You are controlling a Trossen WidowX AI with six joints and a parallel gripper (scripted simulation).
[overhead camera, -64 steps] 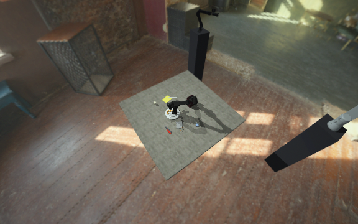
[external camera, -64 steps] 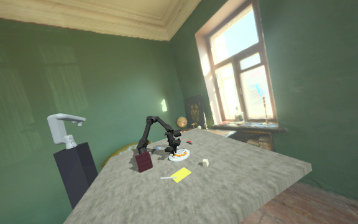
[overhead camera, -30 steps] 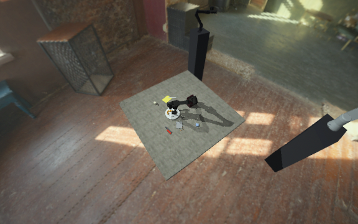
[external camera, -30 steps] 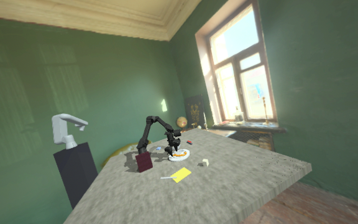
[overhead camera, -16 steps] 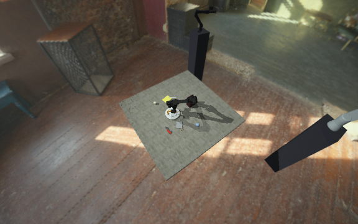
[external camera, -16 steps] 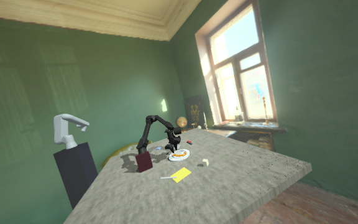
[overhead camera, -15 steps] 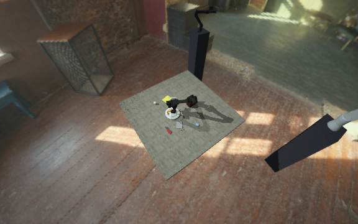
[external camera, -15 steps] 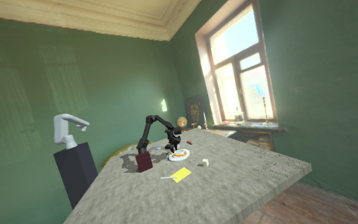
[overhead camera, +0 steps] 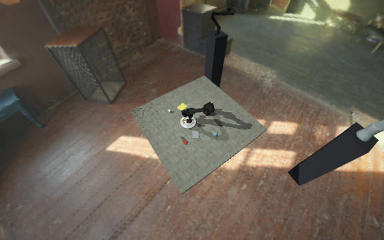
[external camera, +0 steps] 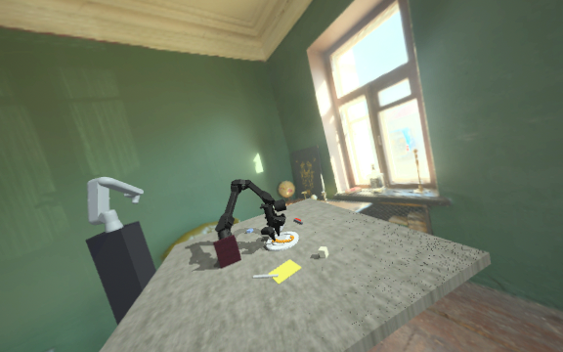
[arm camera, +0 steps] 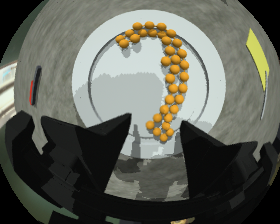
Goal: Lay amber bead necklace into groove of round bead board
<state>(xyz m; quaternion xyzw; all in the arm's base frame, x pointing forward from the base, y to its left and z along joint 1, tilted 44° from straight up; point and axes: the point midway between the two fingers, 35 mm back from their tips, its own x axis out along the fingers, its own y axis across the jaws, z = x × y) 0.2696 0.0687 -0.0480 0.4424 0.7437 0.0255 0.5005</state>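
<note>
Now: gripper tip 30 mm short of the board, 10 mm to the left of it and 20 mm above it. The rest, counted from my gripper tip: grey square 40 mm ahead, 200 mm to the left, 30 mm below; white stick 110 mm behind, 260 mm to the right, 20 mm below; yellow card 20 mm behind, 270 mm to the right, 30 mm below.
</note>
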